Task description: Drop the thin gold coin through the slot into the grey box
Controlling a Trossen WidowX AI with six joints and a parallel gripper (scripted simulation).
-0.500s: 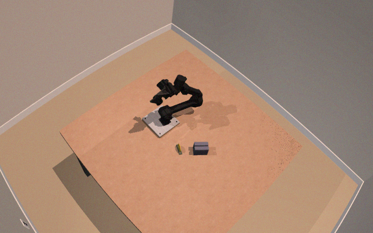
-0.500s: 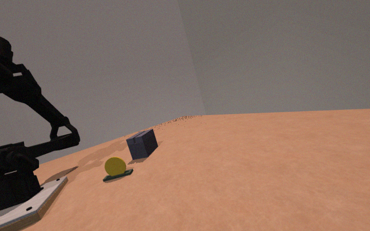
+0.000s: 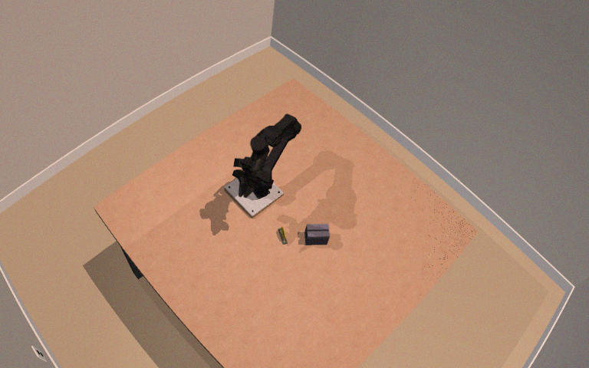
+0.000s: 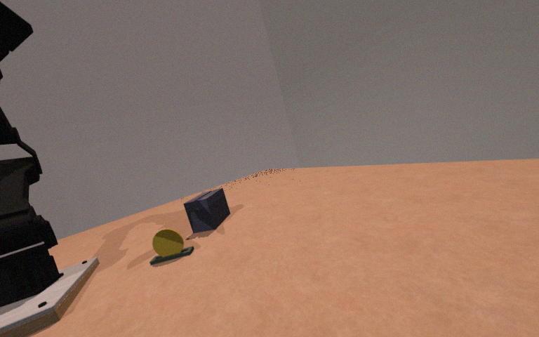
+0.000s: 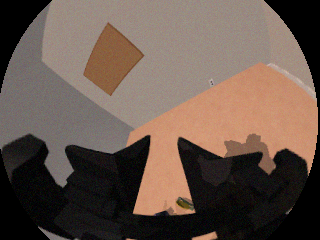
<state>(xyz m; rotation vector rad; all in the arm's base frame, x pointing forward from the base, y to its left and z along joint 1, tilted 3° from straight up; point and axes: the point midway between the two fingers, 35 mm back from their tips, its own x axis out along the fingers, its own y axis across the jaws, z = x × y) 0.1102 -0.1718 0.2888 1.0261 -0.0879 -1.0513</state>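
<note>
Right now the gold coin is 27 cm below my gripper tip, 15 cm to the left of it and 9 cm ahead of it.
</note>
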